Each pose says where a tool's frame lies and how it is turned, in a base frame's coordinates. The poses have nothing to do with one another.
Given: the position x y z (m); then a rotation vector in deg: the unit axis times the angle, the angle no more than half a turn.
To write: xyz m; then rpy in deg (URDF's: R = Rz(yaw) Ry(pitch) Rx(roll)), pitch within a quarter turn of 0, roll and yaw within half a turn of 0. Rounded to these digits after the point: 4 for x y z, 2 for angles.
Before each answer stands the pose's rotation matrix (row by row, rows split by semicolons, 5 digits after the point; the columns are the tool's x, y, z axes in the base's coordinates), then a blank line. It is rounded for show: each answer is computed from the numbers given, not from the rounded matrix.
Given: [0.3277 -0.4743 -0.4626 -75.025 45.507 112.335]
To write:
-0.29689 -0.78068 -0.54990; 0.17785 -0.61099 0.77140; -0.93820 0.13122 0.32025

[0.3277 -0.4743 -0.4626 22.28 69.75 149.08]
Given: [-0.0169 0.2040 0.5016 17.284 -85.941 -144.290]
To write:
-0.96030 0.06230 -0.27192; -0.26877 -0.46774 0.84201; -0.07473 0.88167 0.46592

[-0.0169 0.2040 0.5016 62.15 4.29 -164.36]
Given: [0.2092 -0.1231 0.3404 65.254 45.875 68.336]
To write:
0.22667 -0.28660 0.93085; 0.97006 -0.01917 -0.24212; 0.08724 0.95786 0.27367

[0.2092 -0.1231 0.3404 74.05 -5.00 76.85]
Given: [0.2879 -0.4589 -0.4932 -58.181 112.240 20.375]
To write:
-0.28274 -0.76900 0.57332; -0.51842 0.62540 0.58319; -0.80703 -0.13233 -0.57549

[0.2879 -0.4589 -0.4932 -167.05 53.81 -118.61]
